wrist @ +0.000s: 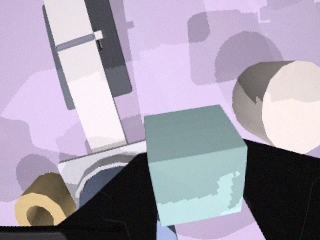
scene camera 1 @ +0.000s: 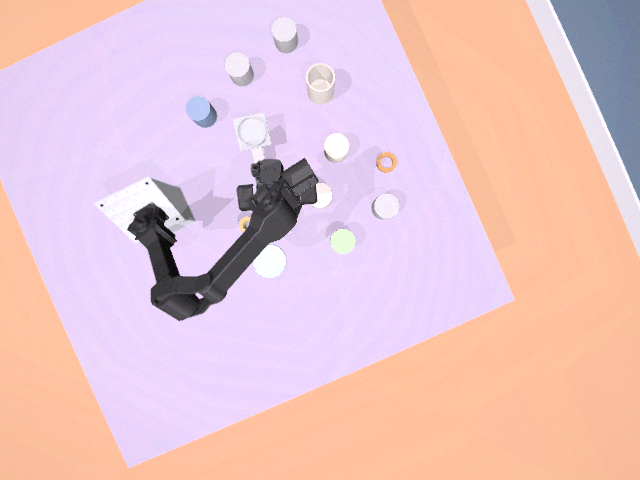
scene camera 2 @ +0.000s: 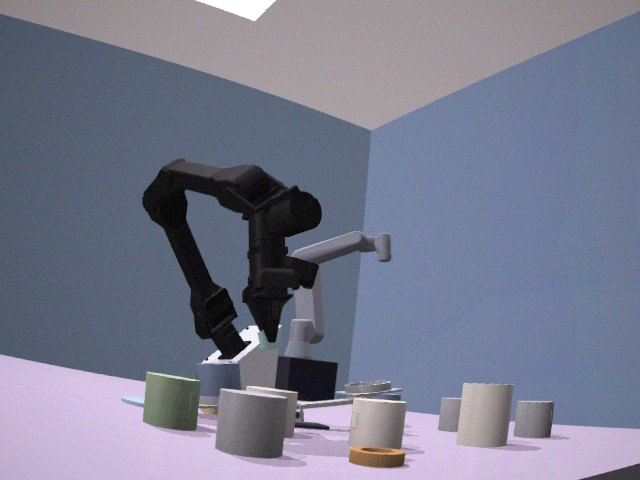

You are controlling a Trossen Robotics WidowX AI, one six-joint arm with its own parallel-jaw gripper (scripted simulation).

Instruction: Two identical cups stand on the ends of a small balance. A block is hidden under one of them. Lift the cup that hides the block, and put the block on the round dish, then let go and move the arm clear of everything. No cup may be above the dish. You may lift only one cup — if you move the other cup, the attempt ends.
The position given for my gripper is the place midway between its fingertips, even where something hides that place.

Observation:
My gripper [scene camera 2: 270, 343] carries a pale teal block [wrist: 196, 157]. I also see a yellow ring [wrist: 47, 201], a beige cup [scene camera 2: 485, 410], a grey cup [scene camera 2: 249, 424], a grey cup [scene camera 1: 237, 65] and a grey cup [scene camera 2: 533, 419].
The beige cup shows as well in scene camera 1 [scene camera 1: 320, 78]. My gripper is seen too in the wrist view [wrist: 189, 156] and in scene camera 1 [scene camera 1: 281, 193]. The wrist view misses the beige cup: it is out of frame.

